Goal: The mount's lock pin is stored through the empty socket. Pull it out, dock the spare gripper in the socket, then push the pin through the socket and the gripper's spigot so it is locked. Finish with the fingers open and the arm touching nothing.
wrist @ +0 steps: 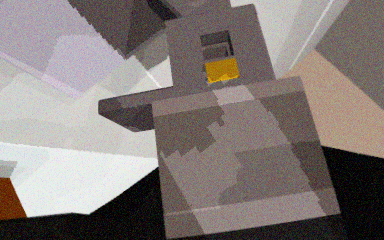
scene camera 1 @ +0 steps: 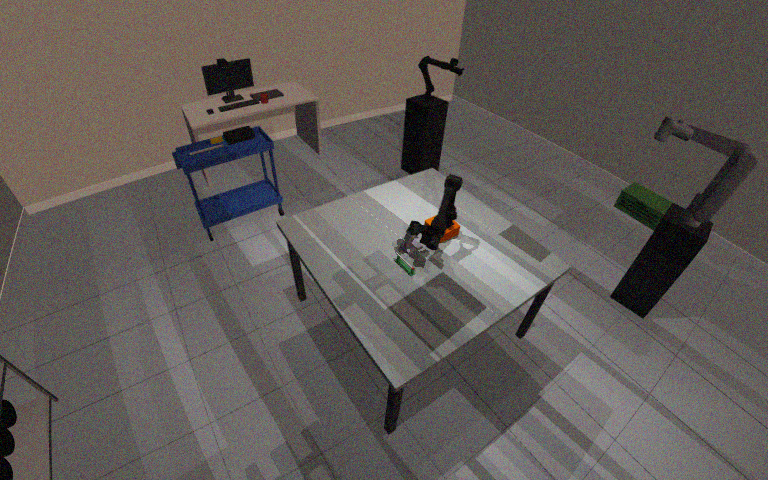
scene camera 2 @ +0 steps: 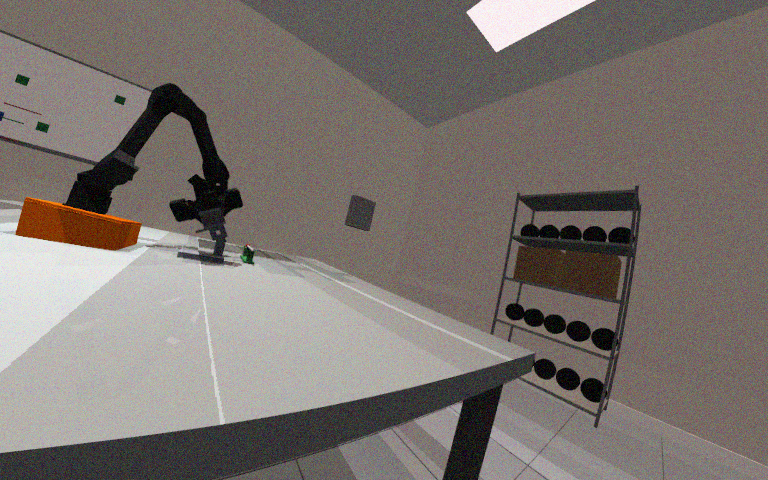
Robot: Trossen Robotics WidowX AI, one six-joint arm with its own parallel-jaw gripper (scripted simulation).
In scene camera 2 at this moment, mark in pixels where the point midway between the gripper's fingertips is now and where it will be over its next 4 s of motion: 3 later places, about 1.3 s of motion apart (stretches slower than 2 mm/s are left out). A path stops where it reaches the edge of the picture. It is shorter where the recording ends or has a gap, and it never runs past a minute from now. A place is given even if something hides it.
The gripper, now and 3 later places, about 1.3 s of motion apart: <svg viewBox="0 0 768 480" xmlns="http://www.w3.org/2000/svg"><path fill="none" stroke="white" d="M212 218L203 185L209 177L254 236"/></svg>
